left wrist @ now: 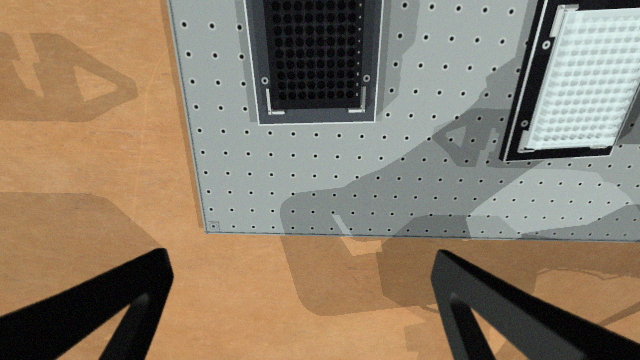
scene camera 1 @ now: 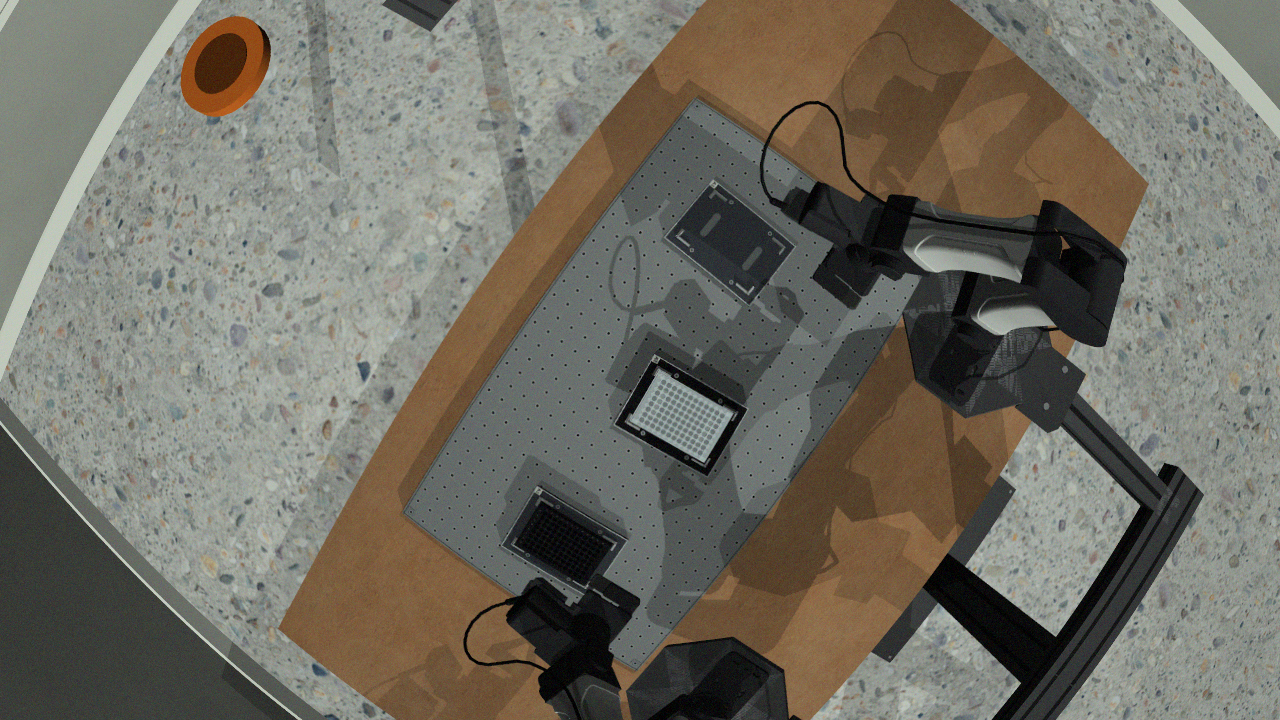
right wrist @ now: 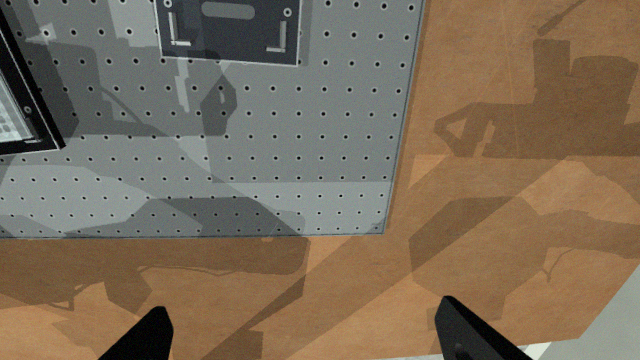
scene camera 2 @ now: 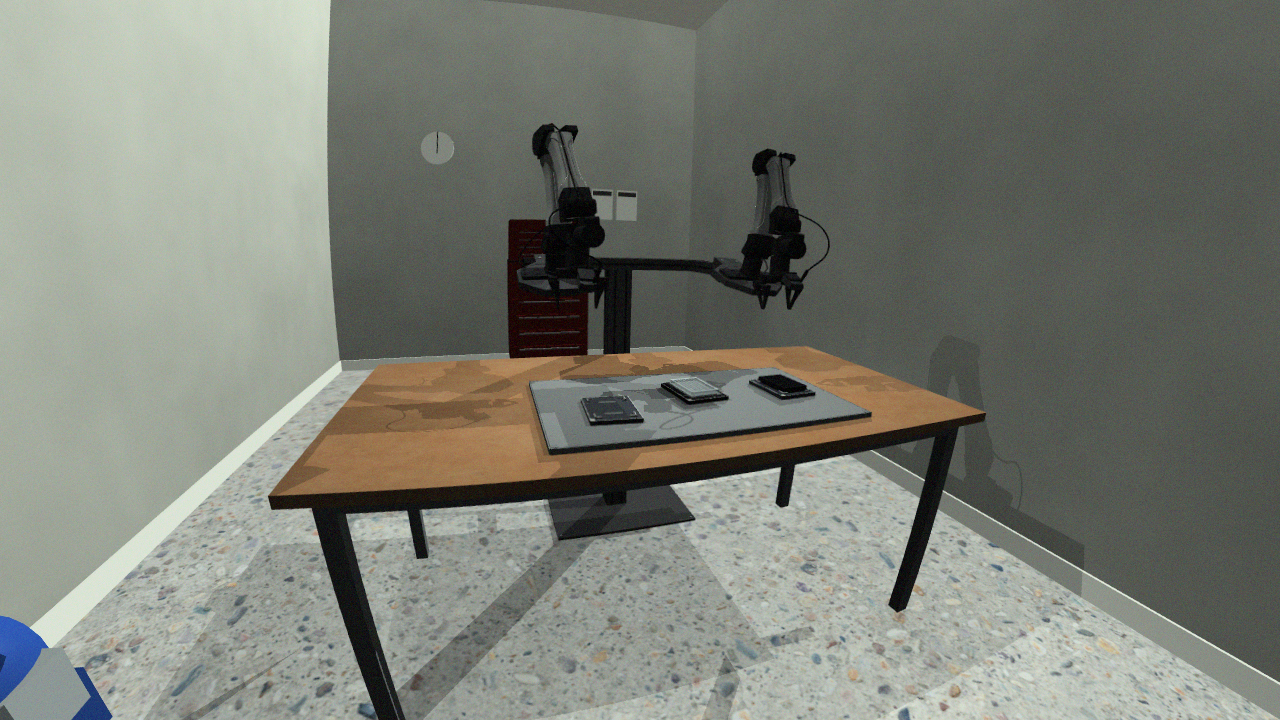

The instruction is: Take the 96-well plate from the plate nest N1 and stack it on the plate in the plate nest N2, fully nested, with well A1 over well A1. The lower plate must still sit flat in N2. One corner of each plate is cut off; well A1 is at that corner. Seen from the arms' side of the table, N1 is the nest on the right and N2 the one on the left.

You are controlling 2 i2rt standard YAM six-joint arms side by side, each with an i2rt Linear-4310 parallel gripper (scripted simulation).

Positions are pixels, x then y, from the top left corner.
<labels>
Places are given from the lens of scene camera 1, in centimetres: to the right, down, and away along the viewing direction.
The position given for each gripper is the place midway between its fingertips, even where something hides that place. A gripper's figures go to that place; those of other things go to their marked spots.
left gripper (scene camera 1: 592, 609): -6, 34, 116
right gripper (scene camera 1: 849, 253): 27, -14, 114
clear 96-well plate (scene camera 1: 710, 424): 10, 10, 136
</labels>
